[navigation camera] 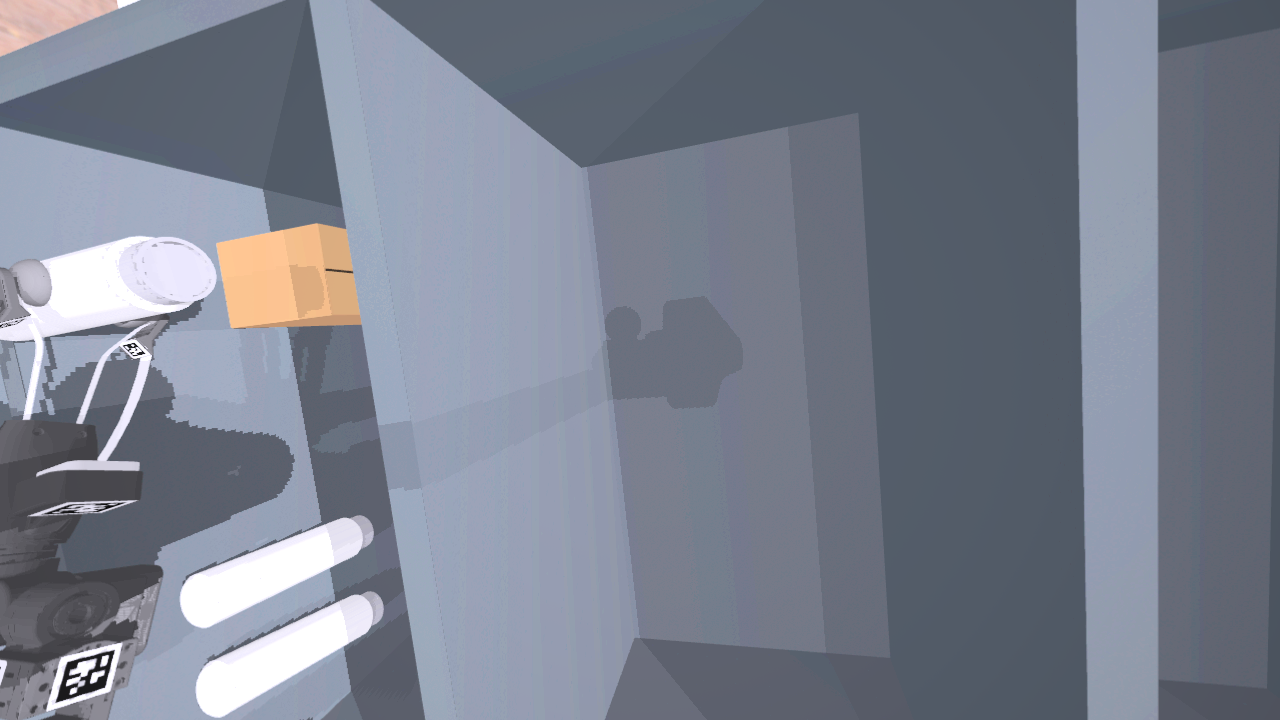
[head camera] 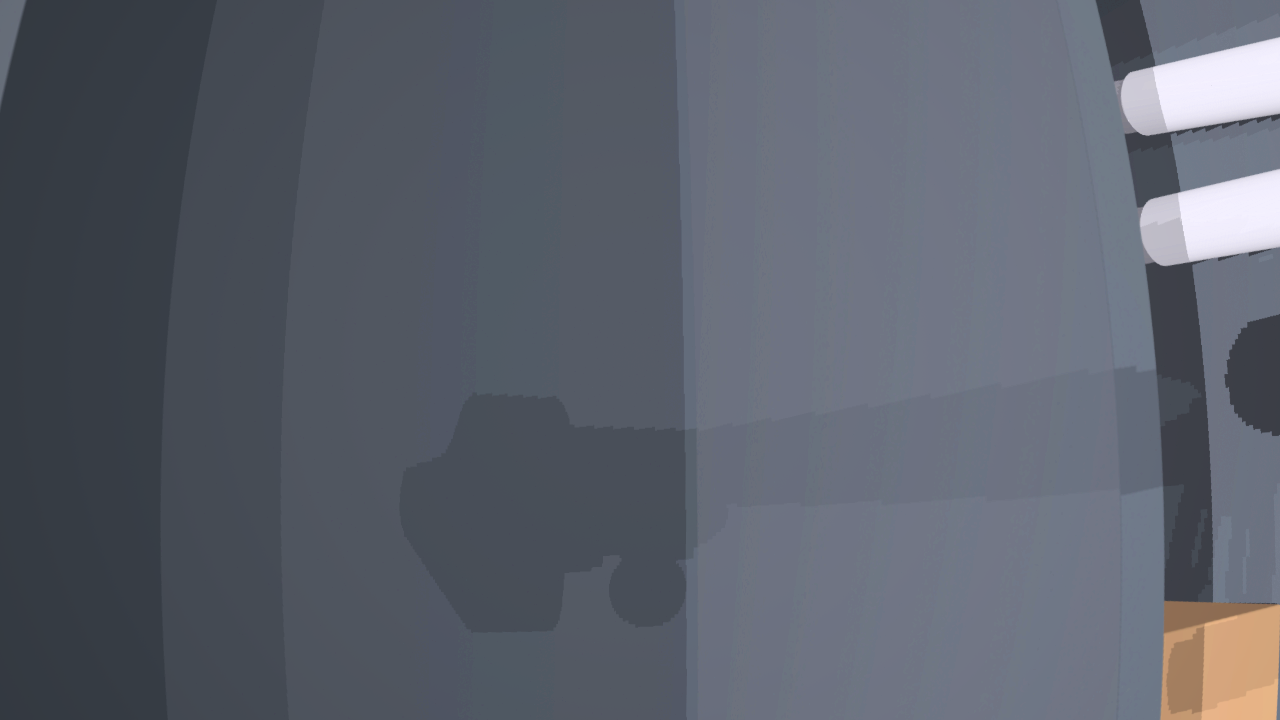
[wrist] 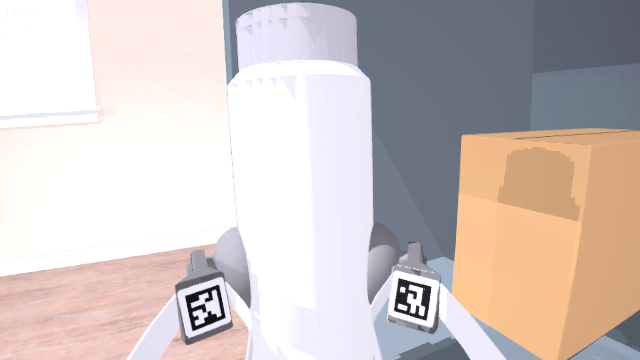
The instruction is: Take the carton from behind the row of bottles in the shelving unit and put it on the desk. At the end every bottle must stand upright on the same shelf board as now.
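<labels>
My gripper: visible in the navigation camera view and in the wrist view. Gripper out of frame in the head camera view. Same spot on my gripper: (navigation camera: 141, 345) and (wrist: 410, 273).
</labels>
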